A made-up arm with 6 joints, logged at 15 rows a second.
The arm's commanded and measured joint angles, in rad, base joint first. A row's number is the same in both.
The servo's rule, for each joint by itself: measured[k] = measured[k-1] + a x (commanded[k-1-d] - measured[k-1]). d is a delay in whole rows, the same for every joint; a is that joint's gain. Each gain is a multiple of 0.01, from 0.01 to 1. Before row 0 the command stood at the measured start. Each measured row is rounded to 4 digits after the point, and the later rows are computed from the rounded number. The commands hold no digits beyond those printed.
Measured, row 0:
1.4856, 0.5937, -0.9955, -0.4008, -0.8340, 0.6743
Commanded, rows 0 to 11:
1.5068, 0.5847, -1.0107, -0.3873, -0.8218, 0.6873
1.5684, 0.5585, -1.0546, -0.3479, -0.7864, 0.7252
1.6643, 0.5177, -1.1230, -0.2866, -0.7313, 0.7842
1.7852, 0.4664, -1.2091, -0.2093, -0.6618, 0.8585
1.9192, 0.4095, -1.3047, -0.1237, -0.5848, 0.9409
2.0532, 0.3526, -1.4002, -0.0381, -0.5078, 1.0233
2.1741, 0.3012, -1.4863, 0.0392, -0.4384, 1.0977
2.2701, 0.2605, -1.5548, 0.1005, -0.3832, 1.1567
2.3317, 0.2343, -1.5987, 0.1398, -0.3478, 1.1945
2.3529, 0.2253, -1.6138, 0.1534, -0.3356, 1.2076
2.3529, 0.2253, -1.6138, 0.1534, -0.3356, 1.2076
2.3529, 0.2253, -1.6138, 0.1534, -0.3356, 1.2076
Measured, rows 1 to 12:
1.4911, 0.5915, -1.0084, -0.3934, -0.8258, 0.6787
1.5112, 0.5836, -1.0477, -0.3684, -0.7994, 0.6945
1.5510, 0.5678, -1.1117, -0.3234, -0.7538, 0.7250
1.6119, 0.5435, -1.1945, -0.2606, -0.6922, 0.7704
1.6918, 0.5113, -1.2882, -0.1853, -0.6202, 0.8284
1.7858, 0.4732, -1.3834, -0.1043, -0.5449, 0.8947
1.8868, 0.4319, -1.4709, -0.0254, -0.4735, 0.9637
1.9865, 0.3908, -1.5422, 0.0438, -0.4130, 1.0293
2.0763, 0.3532, -1.5902, 0.0966, -0.3693, 1.0855
2.1482, 0.3225, -1.6103, 0.1278, -0.3467, 1.1270
2.2014, 0.2992, -1.6133, 0.1419, -0.3393, 1.1544
2.2408, 0.2815, -1.6137, 0.1482, -0.3368, 1.1725
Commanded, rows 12 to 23:
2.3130, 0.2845, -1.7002, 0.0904, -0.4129, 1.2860
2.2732, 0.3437, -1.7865, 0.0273, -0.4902, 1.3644
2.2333, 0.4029, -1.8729, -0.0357, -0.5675, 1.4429
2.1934, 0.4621, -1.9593, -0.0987, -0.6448, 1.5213
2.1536, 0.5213, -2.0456, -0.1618, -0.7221, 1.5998
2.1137, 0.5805, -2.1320, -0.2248, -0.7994, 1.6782
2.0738, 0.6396, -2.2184, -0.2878, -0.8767, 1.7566
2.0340, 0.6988, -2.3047, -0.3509, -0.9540, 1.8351
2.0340, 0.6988, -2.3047, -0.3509, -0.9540, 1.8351
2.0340, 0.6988, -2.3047, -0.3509, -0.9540, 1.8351
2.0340, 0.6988, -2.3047, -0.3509, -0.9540, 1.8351
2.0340, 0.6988, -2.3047, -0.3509, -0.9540, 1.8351
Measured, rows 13 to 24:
2.2596, 0.2822, -1.6872, 0.1164, -0.3878, 1.2111
2.2631, 0.2970, -1.7716, 0.0674, -0.4564, 1.2632
2.2554, 0.3224, -1.8577, 0.0107, -0.5308, 1.3243
2.2393, 0.3559, -1.9441, -0.0495, -0.6072, 1.3913
2.2170, 0.3956, -2.0304, -0.1113, -0.6842, 1.4622
2.1901, 0.4400, -2.1168, -0.1737, -0.7614, 1.5356
2.1599, 0.4879, -2.2032, -0.2365, -0.8387, 1.6107
2.1272, 0.5385, -2.2895, -0.2994, -0.9160, 1.6870
2.1030, 0.5770, -2.3024, -0.3277, -0.9415, 1.7374
2.0851, 0.6062, -2.3044, -0.3405, -0.9499, 1.7706
2.0718, 0.6284, -2.3047, -0.3462, -0.9526, 1.7925
2.0620, 0.6453, -2.3047, -0.3488, -0.9535, 1.8070

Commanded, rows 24 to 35:
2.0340, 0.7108, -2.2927, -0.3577, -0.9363, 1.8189
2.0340, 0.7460, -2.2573, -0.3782, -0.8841, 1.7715
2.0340, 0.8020, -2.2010, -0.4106, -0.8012, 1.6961
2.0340, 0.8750, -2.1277, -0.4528, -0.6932, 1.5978
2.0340, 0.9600, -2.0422, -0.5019, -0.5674, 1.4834
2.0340, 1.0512, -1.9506, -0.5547, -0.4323, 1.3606
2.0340, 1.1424, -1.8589, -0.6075, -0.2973, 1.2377
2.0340, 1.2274, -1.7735, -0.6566, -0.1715, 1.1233
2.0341, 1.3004, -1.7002, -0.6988, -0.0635, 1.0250
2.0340, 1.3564, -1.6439, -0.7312, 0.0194, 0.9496
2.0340, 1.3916, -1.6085, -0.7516, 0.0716, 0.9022
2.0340, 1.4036, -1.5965, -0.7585, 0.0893, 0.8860
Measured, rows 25 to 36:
2.0547, 0.6610, -2.2945, -0.3537, -0.9420, 1.8110
2.0493, 0.6814, -2.2629, -0.3672, -0.9032, 1.7976
2.0453, 0.7103, -2.2103, -0.3911, -0.8349, 1.7631
2.0424, 0.7498, -2.1401, -0.4250, -0.7400, 1.7069
2.0402, 0.8002, -2.0569, -0.4673, -0.6244, 1.6309
2.0386, 0.8604, -1.9665, -0.5154, -0.4957, 1.5390
2.0374, 0.9281, -1.8750, -0.5661, -0.3628, 1.4366
2.0365, 0.9999, -1.7887, -0.6159, -0.2346, 1.3301
2.0359, 1.0720, -1.7135, -0.6615, -0.1200, 1.2264
2.0354, 1.1403, -1.6543, -0.6998, -0.0266, 1.1323
2.0350, 1.2006, -1.6154, -0.7283, 0.0392, 1.0541
2.0347, 1.2493, -1.5993, -0.7449, 0.0728, 0.9969

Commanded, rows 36 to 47:
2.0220, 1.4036, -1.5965, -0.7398, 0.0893, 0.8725
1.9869, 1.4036, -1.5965, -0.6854, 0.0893, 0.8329
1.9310, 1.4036, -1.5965, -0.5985, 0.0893, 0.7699
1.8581, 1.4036, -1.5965, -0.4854, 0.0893, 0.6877
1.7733, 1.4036, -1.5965, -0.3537, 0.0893, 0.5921
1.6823, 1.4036, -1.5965, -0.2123, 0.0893, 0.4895
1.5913, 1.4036, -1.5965, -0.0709, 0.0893, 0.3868
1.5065, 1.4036, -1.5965, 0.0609, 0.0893, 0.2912
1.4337, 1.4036, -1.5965, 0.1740, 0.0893, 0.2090
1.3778, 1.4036, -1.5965, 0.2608, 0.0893, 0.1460
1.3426, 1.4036, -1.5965, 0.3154, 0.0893, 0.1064
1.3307, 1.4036, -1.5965, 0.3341, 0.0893, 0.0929
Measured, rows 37 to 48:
2.0314, 1.2863, -1.5969, -0.7421, 0.0839, 0.9546
2.0198, 1.3145, -1.5966, -0.7109, 0.0875, 0.9132
1.9967, 1.3359, -1.5965, -0.6491, 0.0887, 0.8645
1.9607, 1.3521, -1.5965, -0.5591, 0.0891, 0.8044
1.9120, 1.3645, -1.5965, -0.4461, 0.0892, 0.7322
1.8523, 1.3739, -1.5965, -0.3175, 0.0893, 0.6497
1.7844, 1.3810, -1.5965, -0.1819, 0.0893, 0.5603
1.7121, 1.3864, -1.5965, -0.0484, 0.0893, 0.4688
1.6397, 1.3905, -1.5965, 0.0739, 0.0893, 0.3805
1.5716, 1.3936, -1.5965, 0.1767, 0.0893, 0.3008
1.5121, 1.3960, -1.5965, 0.2530, 0.0893, 0.2347
1.4649, 1.3978, -1.5965, 0.2976, 0.0893, 0.1865

